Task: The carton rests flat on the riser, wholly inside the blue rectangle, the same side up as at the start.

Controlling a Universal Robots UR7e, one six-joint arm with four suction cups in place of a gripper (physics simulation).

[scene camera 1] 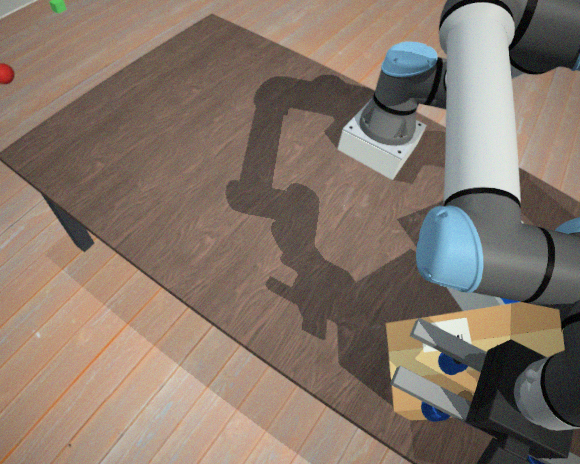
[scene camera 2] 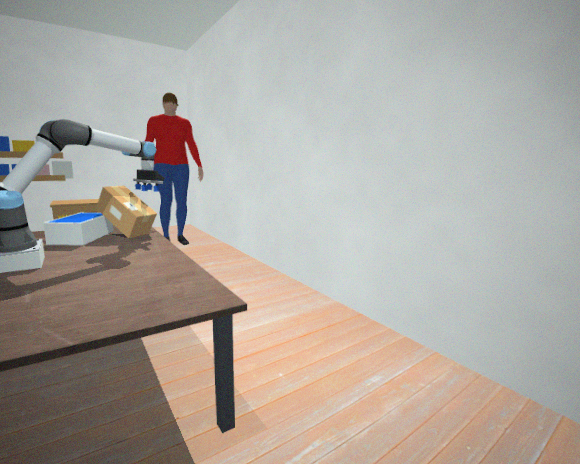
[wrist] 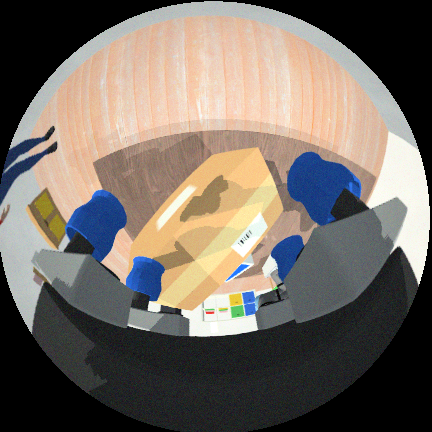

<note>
My suction head point(wrist: 316, 183) carries nothing. The cup is 18 cm from the middle of a tan carton point(scene camera 1: 537, 327), above it. I also see a white riser with blue rectangle point(scene camera 2: 78, 229).
The tan carton also shows in scene camera 2 point(scene camera 2: 127, 212) and in the wrist view point(wrist: 203, 231). The white riser with blue rectangle also shows in scene camera 1 point(scene camera 1: 467, 301).
</note>
